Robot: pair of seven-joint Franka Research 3 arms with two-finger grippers.
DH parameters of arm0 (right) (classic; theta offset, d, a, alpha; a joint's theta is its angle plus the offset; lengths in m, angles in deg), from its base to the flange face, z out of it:
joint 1: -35.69 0.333 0 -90
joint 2: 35.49 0 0 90
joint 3: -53.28 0.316 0.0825 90
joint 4: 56.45 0 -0.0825 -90
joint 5: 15.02 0.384 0 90
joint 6: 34.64 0 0.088 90
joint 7: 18.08 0.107 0 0
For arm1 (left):
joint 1: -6.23 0.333 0 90
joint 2: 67.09 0 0 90
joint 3: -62.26 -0.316 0.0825 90
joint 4: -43.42 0 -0.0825 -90
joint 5: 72.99 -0.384 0 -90
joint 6: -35.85 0 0.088 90
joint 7: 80.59 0.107 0 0
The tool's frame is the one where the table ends.
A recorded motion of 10 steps. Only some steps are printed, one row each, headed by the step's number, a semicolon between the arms.
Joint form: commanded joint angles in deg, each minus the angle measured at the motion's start. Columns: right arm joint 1, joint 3, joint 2, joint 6, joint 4, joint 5, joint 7; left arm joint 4, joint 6, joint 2, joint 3, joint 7, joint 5, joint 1.
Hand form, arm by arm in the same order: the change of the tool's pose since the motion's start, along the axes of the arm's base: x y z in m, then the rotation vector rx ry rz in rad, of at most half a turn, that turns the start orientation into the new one. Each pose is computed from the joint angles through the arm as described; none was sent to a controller.
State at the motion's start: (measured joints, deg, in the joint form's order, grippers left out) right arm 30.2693 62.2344 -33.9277 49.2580 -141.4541 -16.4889 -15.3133; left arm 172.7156 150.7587 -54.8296 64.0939 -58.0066 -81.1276 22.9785
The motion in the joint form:
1: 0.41 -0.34 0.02 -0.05 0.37 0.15 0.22; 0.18 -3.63 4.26 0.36 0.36 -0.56 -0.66
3: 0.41 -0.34 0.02 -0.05 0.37 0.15 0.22; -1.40 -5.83 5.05 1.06 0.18 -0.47 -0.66
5: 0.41 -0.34 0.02 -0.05 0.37 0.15 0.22; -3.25 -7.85 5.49 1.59 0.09 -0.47 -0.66
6: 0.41 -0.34 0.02 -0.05 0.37 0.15 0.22; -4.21 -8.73 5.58 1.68 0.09 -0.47 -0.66
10: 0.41 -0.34 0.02 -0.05 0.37 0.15 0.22; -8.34 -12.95 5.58 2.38 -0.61 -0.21 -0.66
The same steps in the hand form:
1: 0.0000 0.0010 0.0027 0.0027 -0.0051 -0.0025; -0.0147 -0.0110 0.0282 0.0180 -0.0032 -0.0190
3: 0.0000 0.0010 0.0027 0.0027 -0.0051 -0.0025; -0.0147 -0.0167 0.0443 0.0237 -0.0057 -0.0215
5: 0.0000 0.0010 0.0027 0.0027 -0.0051 -0.0025; -0.0137 -0.0207 0.0602 0.0298 -0.0097 -0.0237
6: 0.0000 0.0010 0.0027 0.0027 -0.0051 -0.0025; -0.0130 -0.0213 0.0676 0.0318 -0.0124 -0.0230
10: 0.0000 0.0010 0.0027 0.0027 -0.0051 -0.0025; -0.0104 -0.0266 0.0957 0.0345 -0.0129 -0.0109

